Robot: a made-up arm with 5 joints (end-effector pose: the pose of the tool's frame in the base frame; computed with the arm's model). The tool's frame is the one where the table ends. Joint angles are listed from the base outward.
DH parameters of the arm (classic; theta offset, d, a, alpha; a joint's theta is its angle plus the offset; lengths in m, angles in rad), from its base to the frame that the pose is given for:
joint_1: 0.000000 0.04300 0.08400 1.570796
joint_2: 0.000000 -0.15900 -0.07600 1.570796
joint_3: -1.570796 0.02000 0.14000 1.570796
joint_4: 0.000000 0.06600 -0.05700 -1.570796
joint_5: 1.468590 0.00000 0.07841 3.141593
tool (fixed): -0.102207 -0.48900 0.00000 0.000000
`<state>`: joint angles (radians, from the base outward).
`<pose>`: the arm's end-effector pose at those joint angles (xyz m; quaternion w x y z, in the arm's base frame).
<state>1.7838 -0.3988 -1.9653 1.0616 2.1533</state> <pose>-0.2553 0.2408 -0.2040 0.6824 0.3448 0.0004 0.6445</pose>
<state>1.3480 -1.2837 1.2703 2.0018 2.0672</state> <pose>-0.1113 0.3085 0.4579 0.0983 -0.5538 -0.8177 0.1226</pose>
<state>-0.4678 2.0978 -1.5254 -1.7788 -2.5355</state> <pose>0.3667 -0.1262 -0.5967 0.2506 0.1337 -0.0883 -0.9547</pose>
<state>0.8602 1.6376 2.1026 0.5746 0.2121</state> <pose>0.1399 0.5311 -0.1680 0.6924 0.5319 0.1070 -0.4757</pose>
